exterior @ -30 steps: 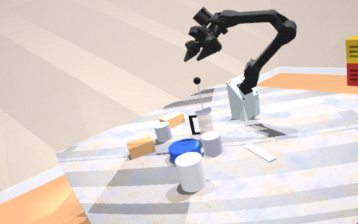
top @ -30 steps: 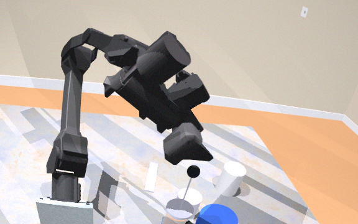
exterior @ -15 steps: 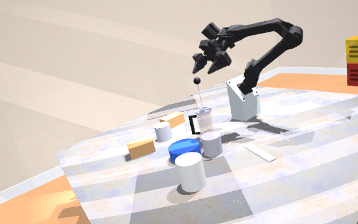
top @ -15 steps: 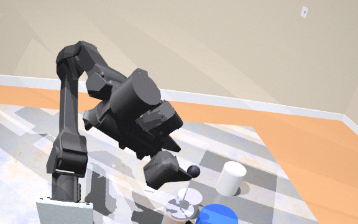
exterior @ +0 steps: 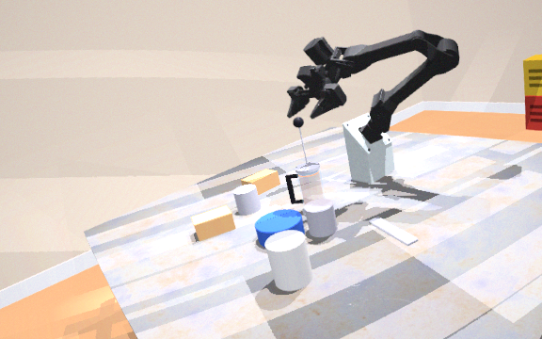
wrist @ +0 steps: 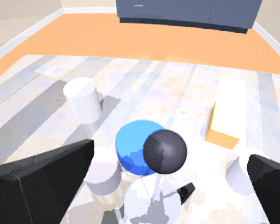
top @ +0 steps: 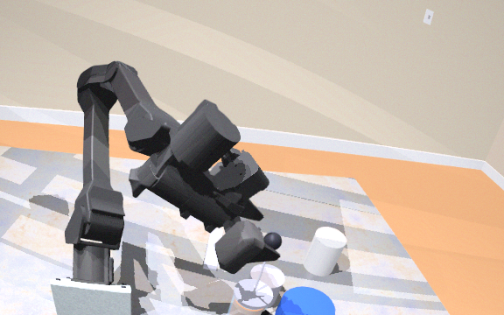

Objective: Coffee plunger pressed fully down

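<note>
Now: gripper tip 2 cm short of the coffee press, 1 cm to the left of it and 14 cm above it. From my gripper tip the other things lie so: blue cylinder: 15 cm ahead, 3 cm to the left, 24 cm below; then flat white bar: 1 cm behind, 26 cm to the left, 26 cm below.
</note>
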